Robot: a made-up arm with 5 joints. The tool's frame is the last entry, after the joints. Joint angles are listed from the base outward.
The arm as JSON. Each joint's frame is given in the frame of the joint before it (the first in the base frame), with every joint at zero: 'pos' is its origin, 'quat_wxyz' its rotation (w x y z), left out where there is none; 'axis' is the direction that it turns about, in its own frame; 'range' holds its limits. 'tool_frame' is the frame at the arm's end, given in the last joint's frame.
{
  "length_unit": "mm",
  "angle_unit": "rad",
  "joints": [
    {
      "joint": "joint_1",
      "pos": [
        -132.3,
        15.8,
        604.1
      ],
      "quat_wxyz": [
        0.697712,
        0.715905,
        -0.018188,
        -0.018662
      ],
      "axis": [
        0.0,
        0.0,
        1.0
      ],
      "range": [
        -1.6,
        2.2
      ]
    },
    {
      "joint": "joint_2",
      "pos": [
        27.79,
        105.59,
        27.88
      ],
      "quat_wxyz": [
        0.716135,
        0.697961,
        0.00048,
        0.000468
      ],
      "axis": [
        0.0,
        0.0,
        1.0
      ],
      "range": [
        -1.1,
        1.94
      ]
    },
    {
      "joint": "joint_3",
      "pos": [
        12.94,
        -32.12,
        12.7
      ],
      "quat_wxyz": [
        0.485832,
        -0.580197,
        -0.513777,
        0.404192
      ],
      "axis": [
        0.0,
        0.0,
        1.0
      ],
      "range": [
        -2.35,
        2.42
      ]
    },
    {
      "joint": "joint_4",
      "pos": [
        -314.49,
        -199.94,
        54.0
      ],
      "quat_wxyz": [
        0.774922,
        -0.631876,
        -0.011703,
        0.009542
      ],
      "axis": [
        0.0,
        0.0,
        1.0
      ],
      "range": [
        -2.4,
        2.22
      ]
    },
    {
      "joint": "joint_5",
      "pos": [
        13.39,
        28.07,
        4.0
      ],
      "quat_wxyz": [
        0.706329,
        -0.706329,
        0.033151,
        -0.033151
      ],
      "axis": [
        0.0,
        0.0,
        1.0
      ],
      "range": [
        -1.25,
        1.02
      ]
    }
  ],
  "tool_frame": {
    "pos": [
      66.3,
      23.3,
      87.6
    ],
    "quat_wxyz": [
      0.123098,
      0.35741,
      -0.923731,
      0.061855
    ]
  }
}
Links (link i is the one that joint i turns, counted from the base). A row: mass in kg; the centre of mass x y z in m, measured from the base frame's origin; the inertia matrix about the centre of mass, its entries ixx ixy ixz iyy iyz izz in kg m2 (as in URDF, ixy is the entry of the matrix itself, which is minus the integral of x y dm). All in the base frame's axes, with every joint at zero. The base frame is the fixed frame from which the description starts. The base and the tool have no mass.
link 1: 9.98; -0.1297 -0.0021 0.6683; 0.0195 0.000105 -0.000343 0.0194 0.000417 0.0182
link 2: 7.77; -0.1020 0.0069 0.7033; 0.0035 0 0 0.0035 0 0.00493
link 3: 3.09; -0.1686 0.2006 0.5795; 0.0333 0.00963 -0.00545 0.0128 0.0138 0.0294
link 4: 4.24; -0.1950 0.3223 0.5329; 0.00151 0 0 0.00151 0 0.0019
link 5: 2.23; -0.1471 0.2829 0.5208; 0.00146 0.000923 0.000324 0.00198 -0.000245 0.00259
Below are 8 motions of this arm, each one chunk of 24 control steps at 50 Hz.
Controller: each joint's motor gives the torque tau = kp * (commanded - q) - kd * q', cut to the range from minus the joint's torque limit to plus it. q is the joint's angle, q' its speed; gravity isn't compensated. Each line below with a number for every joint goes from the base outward.
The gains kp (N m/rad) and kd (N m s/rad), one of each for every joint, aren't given. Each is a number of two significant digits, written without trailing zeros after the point. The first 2 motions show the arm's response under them.
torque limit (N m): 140 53 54 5.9 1.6
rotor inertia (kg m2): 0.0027 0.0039 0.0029 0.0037 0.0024
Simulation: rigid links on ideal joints. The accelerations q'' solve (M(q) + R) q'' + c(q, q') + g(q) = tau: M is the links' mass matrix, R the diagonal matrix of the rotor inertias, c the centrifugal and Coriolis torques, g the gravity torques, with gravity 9.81 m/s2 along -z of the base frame. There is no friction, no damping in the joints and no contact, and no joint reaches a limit. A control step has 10 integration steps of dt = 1/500 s. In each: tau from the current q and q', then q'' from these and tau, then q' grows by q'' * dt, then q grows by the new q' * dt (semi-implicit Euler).
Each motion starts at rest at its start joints. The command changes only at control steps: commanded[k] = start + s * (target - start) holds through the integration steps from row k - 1 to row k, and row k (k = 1, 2, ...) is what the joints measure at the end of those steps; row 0 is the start. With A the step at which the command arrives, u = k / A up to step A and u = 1 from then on. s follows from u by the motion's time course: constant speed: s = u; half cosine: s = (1 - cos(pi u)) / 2; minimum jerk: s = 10 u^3 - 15 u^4 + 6 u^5; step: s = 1 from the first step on.
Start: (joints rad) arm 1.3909 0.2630 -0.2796 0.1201 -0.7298
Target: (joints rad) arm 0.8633 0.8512 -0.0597 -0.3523 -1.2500
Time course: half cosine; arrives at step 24
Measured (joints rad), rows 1 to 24:
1: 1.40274 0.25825 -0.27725 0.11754 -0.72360
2: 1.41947 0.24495 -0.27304 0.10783 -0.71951
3: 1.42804 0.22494 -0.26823 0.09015 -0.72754
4: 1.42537 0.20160 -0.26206 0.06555 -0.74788
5: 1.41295 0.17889 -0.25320 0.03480 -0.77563
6: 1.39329 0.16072 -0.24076 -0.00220 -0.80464
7: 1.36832 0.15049 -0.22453 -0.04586 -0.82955
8: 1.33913 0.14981 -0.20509 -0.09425 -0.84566
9: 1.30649 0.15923 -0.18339 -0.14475 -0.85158
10: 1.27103 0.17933 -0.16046 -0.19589 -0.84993
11: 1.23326 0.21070 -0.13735 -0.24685 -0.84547
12: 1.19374 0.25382 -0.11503 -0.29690 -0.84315
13: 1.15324 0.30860 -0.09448 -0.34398 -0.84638
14: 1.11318 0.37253 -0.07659 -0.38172 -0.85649
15: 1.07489 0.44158 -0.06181 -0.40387 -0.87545
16: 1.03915 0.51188 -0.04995 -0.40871 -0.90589
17: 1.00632 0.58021 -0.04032 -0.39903 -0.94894
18: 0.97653 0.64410 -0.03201 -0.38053 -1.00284
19: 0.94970 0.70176 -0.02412 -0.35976 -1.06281
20: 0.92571 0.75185 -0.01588 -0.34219 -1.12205
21: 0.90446 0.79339 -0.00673 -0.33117 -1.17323
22: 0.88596 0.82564 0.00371 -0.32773 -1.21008
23: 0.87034 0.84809 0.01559 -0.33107 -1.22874
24: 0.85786 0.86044 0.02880 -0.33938 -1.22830
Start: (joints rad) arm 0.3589 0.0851 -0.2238 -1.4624 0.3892
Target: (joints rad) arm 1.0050 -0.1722 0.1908 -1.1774 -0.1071
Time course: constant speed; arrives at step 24
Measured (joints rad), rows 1 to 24:
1: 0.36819 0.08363 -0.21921 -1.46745 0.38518
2: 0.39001 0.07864 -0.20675 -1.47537 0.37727
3: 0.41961 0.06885 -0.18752 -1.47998 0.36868
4: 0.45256 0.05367 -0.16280 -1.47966 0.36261
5: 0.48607 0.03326 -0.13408 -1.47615 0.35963
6: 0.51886 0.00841 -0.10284 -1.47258 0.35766
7: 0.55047 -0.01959 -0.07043 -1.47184 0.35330
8: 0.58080 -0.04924 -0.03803 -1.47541 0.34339
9: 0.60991 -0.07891 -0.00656 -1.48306 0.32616
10: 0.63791 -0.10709 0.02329 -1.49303 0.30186
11: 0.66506 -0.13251 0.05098 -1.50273 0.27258
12: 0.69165 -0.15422 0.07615 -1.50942 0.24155
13: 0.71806 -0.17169 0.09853 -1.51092 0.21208
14: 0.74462 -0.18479 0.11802 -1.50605 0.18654
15: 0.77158 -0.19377 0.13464 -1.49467 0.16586
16: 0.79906 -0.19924 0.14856 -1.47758 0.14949
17: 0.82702 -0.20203 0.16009 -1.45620 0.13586
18: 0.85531 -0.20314 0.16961 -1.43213 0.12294
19: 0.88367 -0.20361 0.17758 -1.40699 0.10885
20: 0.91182 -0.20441 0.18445 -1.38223 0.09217
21: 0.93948 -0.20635 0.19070 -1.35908 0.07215
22: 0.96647 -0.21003 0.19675 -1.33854 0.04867
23: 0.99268 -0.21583 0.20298 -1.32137 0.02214
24: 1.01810 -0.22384 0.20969 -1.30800 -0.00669
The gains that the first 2 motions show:
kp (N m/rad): 270 220 170 14 3.9
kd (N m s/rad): 8.1 7.1 8.9 0.35 0.1
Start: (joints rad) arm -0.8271 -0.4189 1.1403 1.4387 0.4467
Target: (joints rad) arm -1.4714 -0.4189 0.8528 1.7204 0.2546
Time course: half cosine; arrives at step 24
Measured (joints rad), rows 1 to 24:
1: -0.82656 -0.41719 1.14235 1.43442 0.44974
2: -0.82565 -0.41739 1.14669 1.42286 0.45851
3: -0.82558 -0.41920 1.15310 1.40772 0.46815
4: -0.82791 -0.42237 1.16125 1.39212 0.47532
5: -0.83419 -0.42665 1.17064 1.37854 0.47862
6: -0.84570 -0.43172 1.18055 1.36896 0.47845
7: -0.86326 -0.43715 1.19009 1.36491 0.47634
8: -0.88710 -0.44247 1.19823 1.36745 0.47413
9: -0.91694 -0.44721 1.20396 1.37714 0.47324
10: -0.95211 -0.45099 1.20632 1.39384 0.47422
11: -0.99167 -0.45353 1.20458 1.41676 0.47668
12: -1.03460 -0.45466 1.19826 1.44451 0.47941
13: -1.07989 -0.45435 1.18721 1.47528 0.48075
14: -1.12659 -0.45263 1.17158 1.50717 0.47904
15: -1.17381 -0.44962 1.15177 1.53845 0.47292
16: -1.22072 -0.44553 1.12835 1.56774 0.46157
17: -1.26648 -0.44057 1.10202 1.59409 0.44480
18: -1.31027 -0.43502 1.07357 1.61698 0.42300
19: -1.35128 -0.42913 1.04381 1.63615 0.39698
20: -1.38873 -0.42314 1.01357 1.65153 0.36781
21: -1.42186 -0.41725 0.98366 1.66310 0.33670
22: -1.44998 -0.41161 0.95487 1.67086 0.30489
23: -1.47244 -0.40632 0.92796 1.67482 0.27362
24: -1.48871 -0.40142 0.90362 1.67506 0.24414

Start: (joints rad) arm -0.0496 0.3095 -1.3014 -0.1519 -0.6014
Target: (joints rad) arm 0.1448 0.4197 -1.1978 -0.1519 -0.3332
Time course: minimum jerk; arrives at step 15
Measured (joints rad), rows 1 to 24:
1: -0.05319 0.30761 -1.29838 -0.16182 -0.60355
2: -0.05873 0.30781 -1.28888 -0.18516 -0.60086
3: -0.06387 0.31176 -1.27346 -0.21254 -0.58539
4: -0.06696 0.31975 -1.25305 -0.23586 -0.55425
5: -0.06663 0.33150 -1.22870 -0.25055 -0.50919
6: -0.06203 0.34625 -1.20155 -0.25573 -0.45487
7: -0.05288 0.36278 -1.17285 -0.25333 -0.39677
8: -0.03955 0.37970 -1.14389 -0.24666 -0.33985
9: -0.02289 0.39553 -1.11600 -0.23921 -0.28801
10: -0.00410 0.40896 -1.09047 -0.23370 -0.24412
11: 0.01541 0.41893 -1.06840 -0.23168 -0.21010
12: 0.03428 0.42476 -1.05064 -0.23353 -0.18706
13: 0.05135 0.42623 -1.03763 -0.23869 -0.17517
14: 0.06595 0.42363 -1.02937 -0.24617 -0.17358
15: 0.07808 0.41789 -1.02531 -0.25496 -0.18026
16: 0.08845 0.41052 -1.02449 -0.26417 -0.19211
17: 0.09772 0.40285 -1.02598 -0.27290 -0.20584
18: 0.10613 0.39572 -1.02907 -0.28027 -0.21880
19: 0.11361 0.38961 -1.03322 -0.28565 -0.22939
20: 0.11996 0.38476 -1.03797 -0.28878 -0.23705
21: 0.12500 0.38132 -1.04293 -0.28979 -0.24197
22: 0.12861 0.37932 -1.04776 -0.28905 -0.24482
23: 0.13074 0.37873 -1.05221 -0.28700 -0.24633
24: 0.13142 0.37946 -1.05608 -0.28406 -0.24713

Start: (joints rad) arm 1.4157 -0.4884 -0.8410 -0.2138 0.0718
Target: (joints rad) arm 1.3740 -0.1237 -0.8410 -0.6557 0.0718
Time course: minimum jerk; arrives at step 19
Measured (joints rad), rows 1 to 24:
1: 1.42863 -0.48908 -0.84655 -0.21456 0.07508
2: 1.44846 -0.49613 -0.85115 -0.20773 0.08237
3: 1.46718 -0.51002 -0.85050 -0.19946 0.09427
4: 1.48425 -0.52773 -0.84535 -0.20200 0.11135
5: 1.50003 -0.54566 -0.83681 -0.22444 0.13233
6: 1.51443 -0.56054 -0.82550 -0.27102 0.15387
7: 1.52702 -0.56954 -0.81173 -0.34159 0.17107
8: 1.53733 -0.57050 -0.79586 -0.43231 0.17855
9: 1.54502 -0.56218 -0.77848 -0.53585 0.17249
10: 1.54975 -0.54481 -0.76047 -0.64132 0.15316
11: 1.55167 -0.51930 -0.74334 -0.73802 0.12594
12: 1.55102 -0.48692 -0.72864 -0.81745 0.09950
13: 1.54769 -0.44936 -0.71759 -0.87382 0.08247
14: 1.54141 -0.40875 -0.71093 -0.90423 0.08000
15: 1.53221 -0.36712 -0.70916 -0.90972 0.09157
16: 1.52043 -0.32642 -0.71234 -0.89403 0.11205
17: 1.50674 -0.28842 -0.72021 -0.86238 0.13438
18: 1.49208 -0.25465 -0.73213 -0.82064 0.15229
19: 1.47756 -0.22619 -0.74720 -0.77509 0.16186
20: 1.46430 -0.20358 -0.76426 -0.73221 0.16190
21: 1.45324 -0.18688 -0.78202 -0.69762 0.15333
22: 1.44490 -0.17597 -0.79917 -0.67479 0.13833
23: 1.43953 -0.17055 -0.81452 -0.66478 0.11955
24: 1.43710 -0.17024 -0.82712 -0.66667 0.09970

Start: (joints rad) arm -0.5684 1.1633 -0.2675 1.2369 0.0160
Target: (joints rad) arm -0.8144 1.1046 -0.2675 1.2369 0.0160
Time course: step
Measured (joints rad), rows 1 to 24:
1: -0.62106 1.15318 -0.30929 1.21417 -0.02711
2: -0.69736 1.14417 -0.35459 1.22371 -0.09670
3: -0.76206 1.14516 -0.37209 1.27422 -0.14097
4: -0.81393 1.15446 -0.36602 1.33520 -0.13867
5: -0.85726 1.16807 -0.34535 1.37875 -0.08866
6: -0.89489 1.18291 -0.31642 1.39077 -0.00150
7: -0.92804 1.19726 -0.28312 1.37173 0.10465
8: -0.95706 1.21024 -0.24795 1.33216 0.20756
9: -0.98183 1.22110 -0.21283 1.28590 0.28682
10: -1.00201 1.22895 -0.17951 1.24408 0.33050
11: -1.01718 1.23288 -0.14961 1.21216 0.33877
12: -1.02694 1.23229 -0.12453 1.19096 0.32158
13: -1.03111 1.22711 -0.10538 1.17945 0.29260
14: -1.02987 1.21784 -0.09289 1.17686 0.26357
15: -1.02380 1.20554 -0.08739 1.18299 0.24129
16: -1.01380 1.19162 -0.08878 1.19756 0.22751
17: -1.00093 1.17761 -0.09651 1.21941 0.22039
18: -0.98626 1.16487 -0.10962 1.24616 0.21635
19: -0.97076 1.15445 -0.12689 1.27443 0.21167
20: -0.95519 1.14696 -0.14694 1.30039 0.20340
21: -0.94020 1.14265 -0.16836 1.32062 0.18980
22: -0.92627 1.14147 -0.18988 1.33284 0.17043
23: -0.91381 1.14321 -0.21040 1.33633 0.14611
24: -0.90318 1.14748 -0.22907 1.33186 0.11879

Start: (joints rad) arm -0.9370 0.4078 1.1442 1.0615 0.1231
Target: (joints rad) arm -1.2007 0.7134 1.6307 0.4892 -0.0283
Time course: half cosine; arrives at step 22
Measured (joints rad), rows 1 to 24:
1: -0.93561 0.41146 1.14390 1.06164 0.12774
2: -0.93265 0.41674 1.14214 1.05887 0.13904
3: -0.92947 0.42454 1.13981 1.05186 0.14806
4: -0.92748 0.43519 1.13775 1.03941 0.14843
5: -0.92785 0.44865 1.13678 1.02108 0.13728
6: -0.93138 0.46462 1.13771 0.99737 0.11510
7: -0.93843 0.48261 1.14130 0.96954 0.08498
8: -0.94900 0.50208 1.14825 0.93921 0.05143
9: -0.96280 0.52241 1.15917 0.90799 0.01909
10: -0.97935 0.54303 1.17449 0.87708 -0.00830
11: -0.99810 0.56339 1.19443 0.84708 -0.02842
12: -1.01846 0.58304 1.21895 0.81798 -0.04057
13: -1.03993 0.60156 1.24777 0.78928 -0.04532
14: -1.06203 0.61866 1.28037 0.76032 -0.04411
15: -1.08438 0.63412 1.31600 0.73050 -0.03873
16: -1.10657 0.64777 1.35377 0.69945 -0.03099
17: -1.12822 0.65953 1.39268 0.66720 -0.02241
18: -1.14889 0.66932 1.43166 0.63407 -0.01420
19: -1.16809 0.67705 1.46963 0.60075 -0.00716
20: -1.18533 0.68264 1.50550 0.56819 -0.00174
21: -1.20008 0.68595 1.53823 0.53759 0.00192
22: -1.21185 0.68687 1.56686 0.51038 0.00401
23: -1.22014 0.68565 1.59069 0.48805 0.00455
24: -1.22465 0.68297 1.60935 0.47165 0.00335

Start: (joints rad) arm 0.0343 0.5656 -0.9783 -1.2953 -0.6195
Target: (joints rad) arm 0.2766 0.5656 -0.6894 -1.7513 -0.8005
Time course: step
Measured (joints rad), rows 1 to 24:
1: 0.10132 0.61640 -0.92584 -1.37581 -0.71677
2: 0.17163 0.65477 -0.85536 -1.48859 -0.83917
3: 0.21207 0.65818 -0.79523 -1.58189 -0.91333
4: 0.23115 0.63920 -0.74291 -1.64969 -0.92652
5: 0.23866 0.60913 -0.69358 -1.69818 -0.88721
6: 0.24113 0.57529 -0.64520 -1.73498 -0.81285
7: 0.24226 0.54192 -0.59809 -1.76437 -0.72246
8: 0.24389 0.51133 -0.55381 -1.78672 -0.63288
9: 0.24660 0.48478 -0.51413 -1.80027 -0.55717
10: 0.25018 0.46299 -0.48053 -1.80350 -0.50377
11: 0.25405 0.44650 -0.45394 -1.79690 -0.47608
12: 0.25753 0.43568 -0.43475 -1.78333 -0.47279
13: 0.26011 0.43074 -0.42289 -1.76712 -0.48892
14: 0.26149 0.43159 -0.41797 -1.75246 -0.51752
15: 0.26165 0.43780 -0.41934 -1.74206 -0.55134
16: 0.26075 0.44857 -0.42615 -1.73660 -0.58430
17: 0.25904 0.46283 -0.43738 -1.73504 -0.61239
18: 0.25682 0.47939 -0.45187 -1.73542 -0.63401
19: 0.25436 0.49703 -0.46839 -1.73568 -0.64970
20: 0.25185 0.51460 -0.48572 -1.73429 -0.66133
21: 0.24946 0.53113 -0.50275 -1.73046 -0.67122
22: 0.24726 0.54579 -0.51855 -1.72416 -0.68125
23: 0.24533 0.55798 -0.53235 -1.71599 -0.69242
24: 0.24369 0.56730 -0.54367 -1.70695 -0.70464

